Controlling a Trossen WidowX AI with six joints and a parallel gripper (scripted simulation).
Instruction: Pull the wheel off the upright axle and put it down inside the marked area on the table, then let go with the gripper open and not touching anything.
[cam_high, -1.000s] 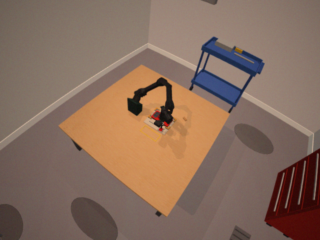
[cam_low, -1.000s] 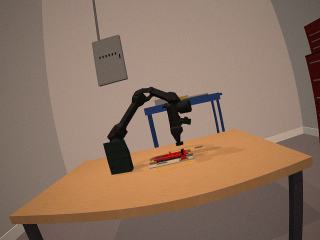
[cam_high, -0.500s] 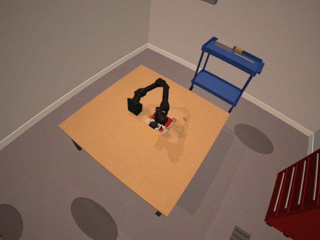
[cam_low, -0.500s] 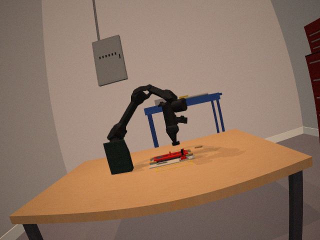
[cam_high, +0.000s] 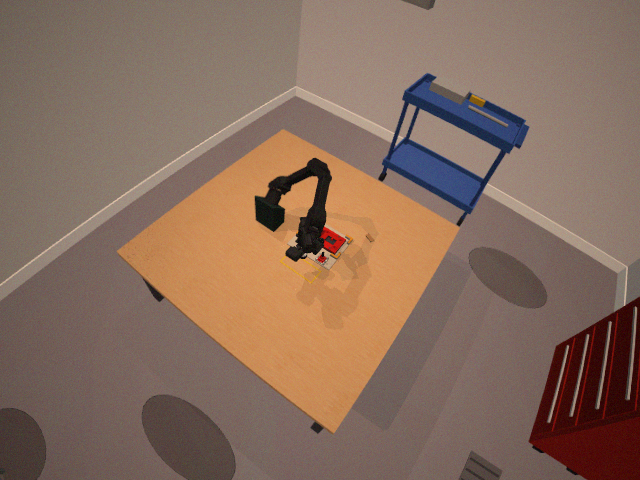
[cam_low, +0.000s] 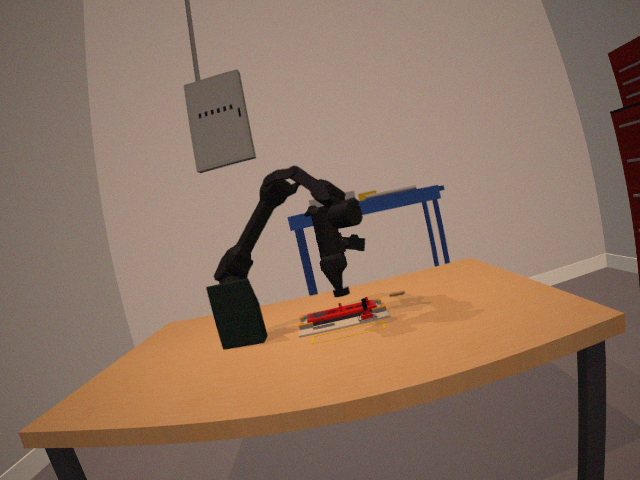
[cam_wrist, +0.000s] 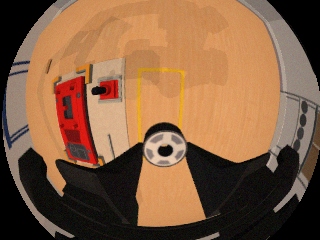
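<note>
Now: gripper tip 10 cm to the right of the upright axle, 7 cm above it and 5 cm short of it. The rest, counted from my gripper tip: brown block 37 cm to the left, 15 cm ahead, 10 cm below; then pale baseplate 19 cm to the left, 9 cm below, 1 cm behind; then wheel right at my gripper tip.
</note>
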